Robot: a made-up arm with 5 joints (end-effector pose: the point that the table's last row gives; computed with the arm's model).
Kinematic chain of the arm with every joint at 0, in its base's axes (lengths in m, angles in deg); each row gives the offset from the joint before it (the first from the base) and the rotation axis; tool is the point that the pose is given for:
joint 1: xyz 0 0 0.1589 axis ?
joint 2: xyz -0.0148 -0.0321 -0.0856 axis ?
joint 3: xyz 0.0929 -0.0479 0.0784 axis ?
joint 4: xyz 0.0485 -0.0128 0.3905 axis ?
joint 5: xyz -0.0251 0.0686 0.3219 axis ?
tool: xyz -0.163 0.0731 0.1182
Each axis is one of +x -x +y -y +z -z.
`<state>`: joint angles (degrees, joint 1 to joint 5).
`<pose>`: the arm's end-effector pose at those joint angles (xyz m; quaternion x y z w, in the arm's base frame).
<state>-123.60 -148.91 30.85 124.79 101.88</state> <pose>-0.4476 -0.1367 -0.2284 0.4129 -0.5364 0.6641 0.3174</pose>
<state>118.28 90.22 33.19 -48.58 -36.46</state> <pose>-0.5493 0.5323 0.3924 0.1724 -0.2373 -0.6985 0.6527</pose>
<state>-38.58 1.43 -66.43 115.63 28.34</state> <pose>-0.2193 -0.2836 0.5180 0.7669 -0.3173 -0.3345 0.4464</pose>
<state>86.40 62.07 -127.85 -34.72 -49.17</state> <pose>-0.8683 -0.4465 0.1921 -0.7895 -0.3402 0.4384 0.2622</pose>
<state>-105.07 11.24 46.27 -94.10 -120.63</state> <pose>-0.2440 -0.1187 0.4373 -0.6618 -0.1332 0.2367 0.6987</pose>
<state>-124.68 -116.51 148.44 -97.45 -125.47</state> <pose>-0.1007 -0.4205 0.1597 0.4490 0.8516 0.0632 0.2629</pose>
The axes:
joint 1: -z
joint 2: +x
joint 3: +z
joint 4: +x
joint 5: -y

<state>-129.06 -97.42 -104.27 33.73 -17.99</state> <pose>-0.6624 -0.6115 -0.1335 0.4518 -0.5130 0.4060 0.6066</pose>
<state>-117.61 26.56 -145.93 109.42 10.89</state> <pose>-0.0925 -0.0923 0.6740 0.6525 -0.1585 -0.3408 0.6580</pose>
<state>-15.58 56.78 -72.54 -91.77 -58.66</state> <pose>0.6197 -0.0933 0.2989 -0.2499 0.8471 -0.2031 0.4229</pose>
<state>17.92 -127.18 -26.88 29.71 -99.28</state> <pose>0.4278 0.7625 -0.3129 -0.3795 0.4054 -0.6718 0.4903</pose>
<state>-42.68 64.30 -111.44 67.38 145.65</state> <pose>0.4274 -0.5080 0.2622 -0.5112 -0.4432 -0.6675 0.3111</pose>
